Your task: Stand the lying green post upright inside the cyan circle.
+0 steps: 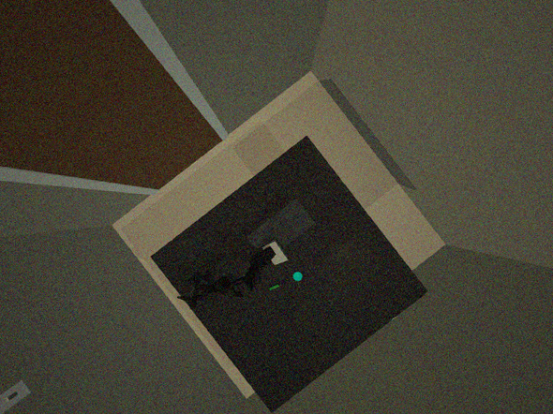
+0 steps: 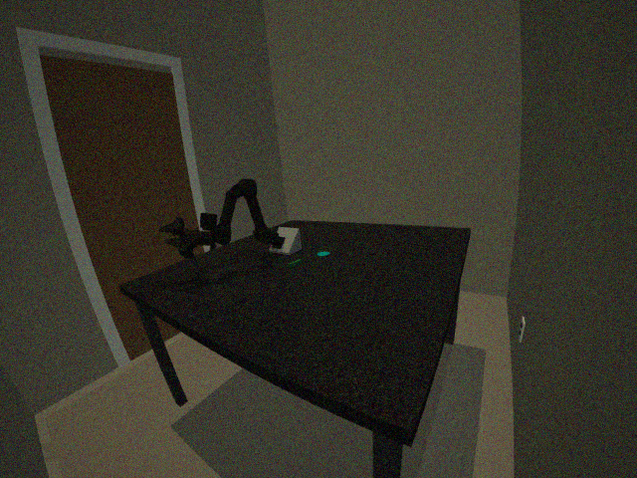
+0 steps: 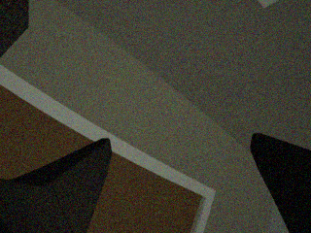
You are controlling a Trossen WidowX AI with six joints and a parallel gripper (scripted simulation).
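Now: gripper tip 390 mm to the right of the green post, 350 mm short of it and 210 mm above it. The rest, counted from my gripper tip: cyan circle: 560 mm to the left, 380 mm ahead, 220 mm below.
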